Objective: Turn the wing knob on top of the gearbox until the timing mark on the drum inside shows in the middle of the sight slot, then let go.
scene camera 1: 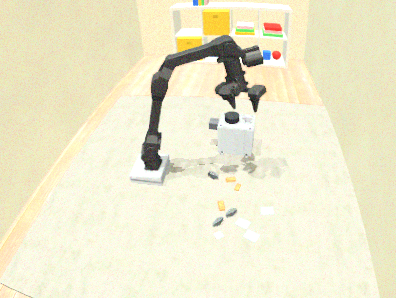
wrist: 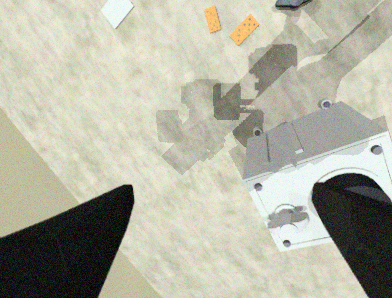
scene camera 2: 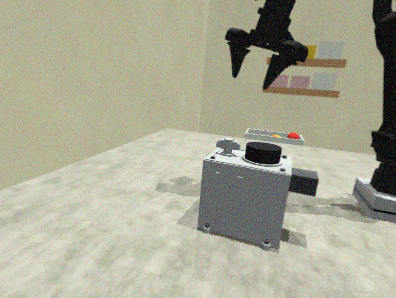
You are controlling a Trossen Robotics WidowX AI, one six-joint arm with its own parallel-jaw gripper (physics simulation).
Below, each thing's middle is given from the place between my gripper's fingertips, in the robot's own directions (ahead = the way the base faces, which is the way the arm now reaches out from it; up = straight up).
I see my gripper 14 cm above the grey wing knob [wrist: 288, 222], 13 cm to the right of it and 1 cm short of it.
